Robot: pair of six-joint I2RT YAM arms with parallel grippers.
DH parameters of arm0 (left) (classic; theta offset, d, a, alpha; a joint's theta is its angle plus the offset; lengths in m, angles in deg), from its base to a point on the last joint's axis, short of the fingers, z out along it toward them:
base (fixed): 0 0 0 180
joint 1: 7.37 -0.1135 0.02 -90
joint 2: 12.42 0 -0.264 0
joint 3: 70.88 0 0.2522 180
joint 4: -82.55 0 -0.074 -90
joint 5: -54.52 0 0 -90
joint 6: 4.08 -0.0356 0 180
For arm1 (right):
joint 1: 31.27 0.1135 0.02 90
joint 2: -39.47 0 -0.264 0
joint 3: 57.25 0 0.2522 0
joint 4: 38.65 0 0.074 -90
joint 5: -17.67 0 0 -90
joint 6: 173.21 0.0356 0 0
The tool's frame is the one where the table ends.
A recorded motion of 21 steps. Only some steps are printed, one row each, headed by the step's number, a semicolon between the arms.
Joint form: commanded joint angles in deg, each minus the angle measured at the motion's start. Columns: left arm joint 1, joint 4, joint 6, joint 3, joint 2, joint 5; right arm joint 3, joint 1, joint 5, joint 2, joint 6, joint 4.
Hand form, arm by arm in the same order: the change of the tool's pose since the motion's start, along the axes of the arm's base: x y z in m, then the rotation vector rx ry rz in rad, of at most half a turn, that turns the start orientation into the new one. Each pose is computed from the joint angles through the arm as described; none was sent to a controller.
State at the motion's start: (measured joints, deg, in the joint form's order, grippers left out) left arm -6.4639 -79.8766 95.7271 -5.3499 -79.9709 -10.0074; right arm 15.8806 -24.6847 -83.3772 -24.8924 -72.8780 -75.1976
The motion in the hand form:
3: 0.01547 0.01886 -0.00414 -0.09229 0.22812 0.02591; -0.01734 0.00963 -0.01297 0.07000 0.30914 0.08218
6: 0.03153 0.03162 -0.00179 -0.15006 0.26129 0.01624; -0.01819 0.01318 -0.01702 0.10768 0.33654 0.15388
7: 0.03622 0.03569 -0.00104 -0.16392 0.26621 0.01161; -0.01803 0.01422 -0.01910 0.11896 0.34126 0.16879
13: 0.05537 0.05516 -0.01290 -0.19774 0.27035 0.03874; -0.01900 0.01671 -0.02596 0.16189 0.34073 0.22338
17: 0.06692 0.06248 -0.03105 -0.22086 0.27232 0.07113; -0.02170 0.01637 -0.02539 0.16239 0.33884 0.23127
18: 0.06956 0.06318 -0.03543 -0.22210 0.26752 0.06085; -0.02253 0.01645 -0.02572 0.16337 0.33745 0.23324
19: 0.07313 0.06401 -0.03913 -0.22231 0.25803 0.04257; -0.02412 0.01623 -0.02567 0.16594 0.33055 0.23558
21: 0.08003 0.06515 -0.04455 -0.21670 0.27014 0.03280; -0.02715 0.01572 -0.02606 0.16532 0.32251 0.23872
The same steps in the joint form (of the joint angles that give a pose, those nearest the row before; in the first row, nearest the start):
3: -4.35 16.98 3.44 8.87 -6.44 -4.79; 3.96 1.92 5.99 -1.29 3.41 -20.20
6: -7.03 19.81 4.41 13.65 -10.81 -9.04; 3.45 2.11 10.55 -1.42 2.86 -20.66
7: -7.82 20.25 4.46 14.94 -12.03 -10.29; 3.05 2.20 11.58 -1.46 2.93 -20.38
13: -10.97 17.86 4.94 16.87 -17.08 -12.38; 1.03 2.25 15.49 -0.94 3.05 -18.47
17: -11.80 14.61 6.49 16.08 -20.38 -12.08; 0.78 2.21 15.88 -0.32 2.78 -18.72
18: -11.89 13.11 6.24 15.56 -20.99 -12.70; 0.55 2.24 15.97 -0.09 2.79 -18.62
19: -12.01 11.29 5.76 15.21 -21.73 -13.71; 0.16 2.22 16.14 0.41 2.82 -18.33
21: -12.01 10.64 5.07 15.91 -23.52 -14.03; -0.53 2.20 16.23 1.28 2.69 -18.04

